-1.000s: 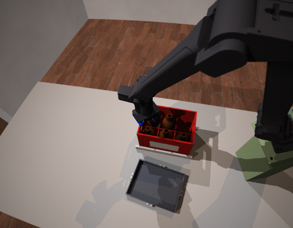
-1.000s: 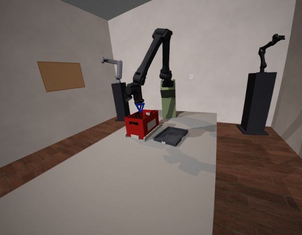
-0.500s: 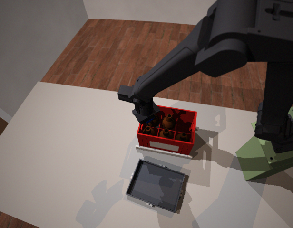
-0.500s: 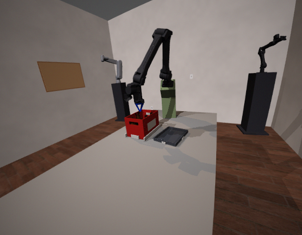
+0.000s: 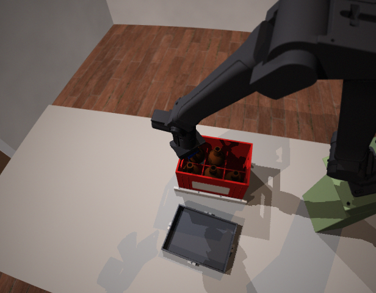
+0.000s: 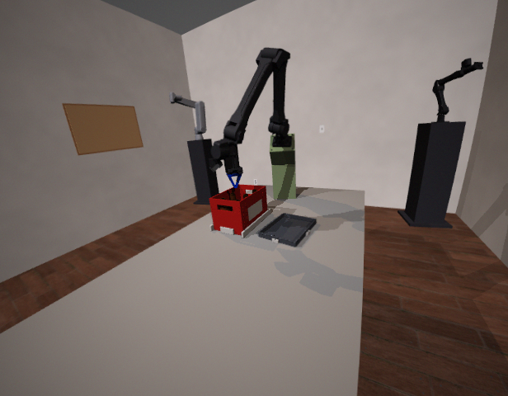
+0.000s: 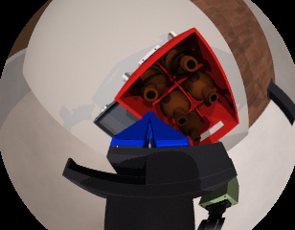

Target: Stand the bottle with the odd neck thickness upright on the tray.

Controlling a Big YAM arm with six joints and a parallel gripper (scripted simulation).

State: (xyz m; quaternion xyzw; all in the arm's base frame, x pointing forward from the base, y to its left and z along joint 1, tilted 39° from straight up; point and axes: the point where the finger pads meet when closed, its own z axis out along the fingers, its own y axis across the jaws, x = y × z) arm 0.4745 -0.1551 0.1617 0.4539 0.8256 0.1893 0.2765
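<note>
Right now my hand is 150 mm above the crate, 100 mm past it and 30 mm to the left of it. Round my hand: dark grey tray 240 mm to the left, 220 mm below, 40 mm behind; brown bottle 150 mm below.
</note>
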